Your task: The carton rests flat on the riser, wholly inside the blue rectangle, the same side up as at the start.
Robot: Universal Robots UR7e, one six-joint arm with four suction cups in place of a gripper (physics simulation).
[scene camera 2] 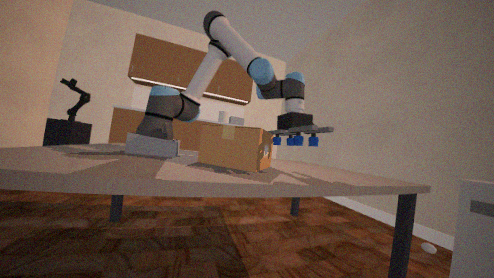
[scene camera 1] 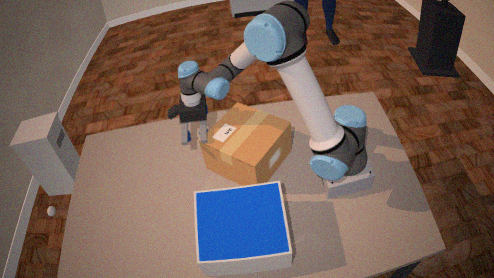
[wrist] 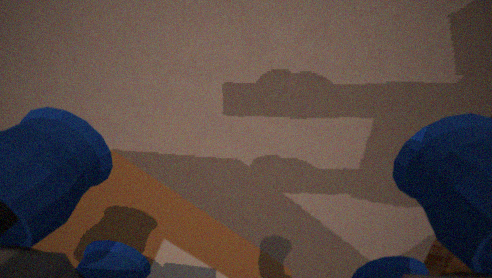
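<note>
The brown carton (scene camera 1: pixel 272 135) (scene camera 2: pixel 225 147) (wrist: pixel 165 210) rests flat on the table behind the riser, turned at an angle to it, with tape and a printed label on top. The blue rectangle (scene camera 1: pixel 242 222) covers the top of the white riser (scene camera 1: pixel 245 266) and bears no carton; the riser does not show in scene camera 2. My suction gripper (scene camera 1: pixel 194 136) (scene camera 2: pixel 295 141) hangs beside the carton at its label end, cups pointing down and holding nothing. In the wrist view, part of the carton shows beneath the left cups. Any contact between cups and carton is hard to tell.
The table (scene camera 1: pixel 125 200) (scene camera 2: pixel 350 182) carries the arm's white base block (scene camera 1: pixel 350 184) (scene camera 2: pixel 152 145), right of the carton in scene camera 1. A white cabinet (scene camera 1: pixel 42 155) (scene camera 2: pixel 475 240) stands on the floor beyond the table's edge. A black stand (scene camera 1: pixel 440 40) (scene camera 2: pixel 67 132) is farther off.
</note>
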